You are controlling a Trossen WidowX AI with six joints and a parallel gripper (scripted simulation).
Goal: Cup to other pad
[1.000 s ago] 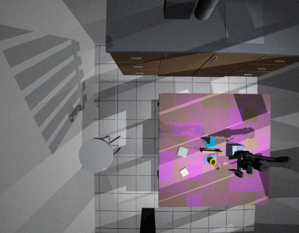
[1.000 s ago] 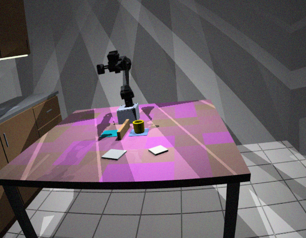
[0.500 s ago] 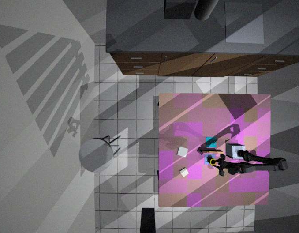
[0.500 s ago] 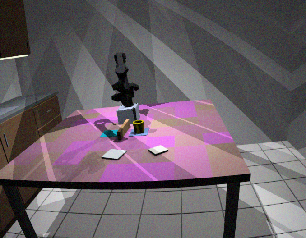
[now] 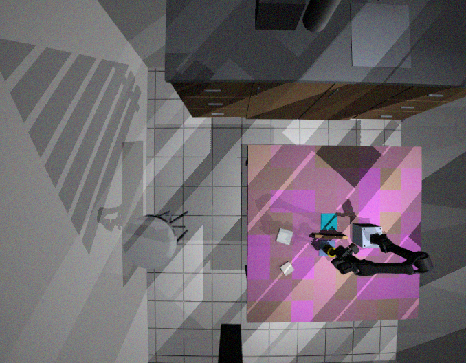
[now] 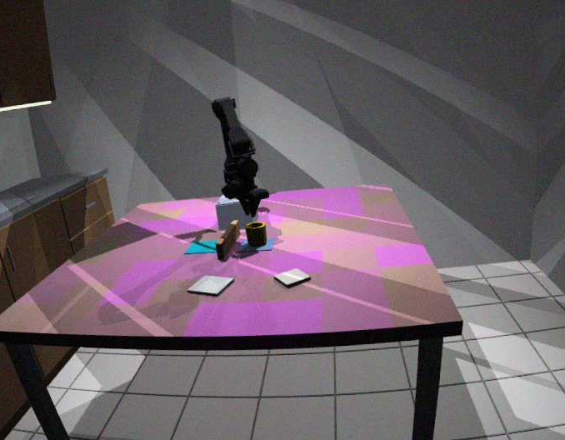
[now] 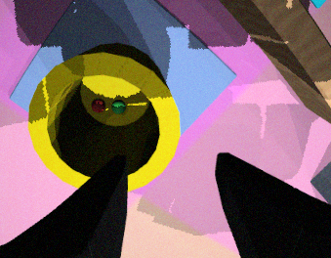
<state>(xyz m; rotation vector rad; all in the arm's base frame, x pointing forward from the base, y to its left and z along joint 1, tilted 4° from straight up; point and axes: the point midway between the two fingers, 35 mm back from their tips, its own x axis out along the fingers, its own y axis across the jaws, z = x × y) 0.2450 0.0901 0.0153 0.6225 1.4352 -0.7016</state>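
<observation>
The yellow cup lies 2 cm ahead of my gripper tip, 2 cm to the left of it and 6 cm below it. From my gripper tip the other things lie so: wooden bar (2 cm ahead, 8 cm to the right, 8 cm below); then blue pad (2 cm ahead, 1 cm to the left, 11 cm below); then cyan pad (2 cm ahead, 18 cm to the right, 11 cm below).
</observation>
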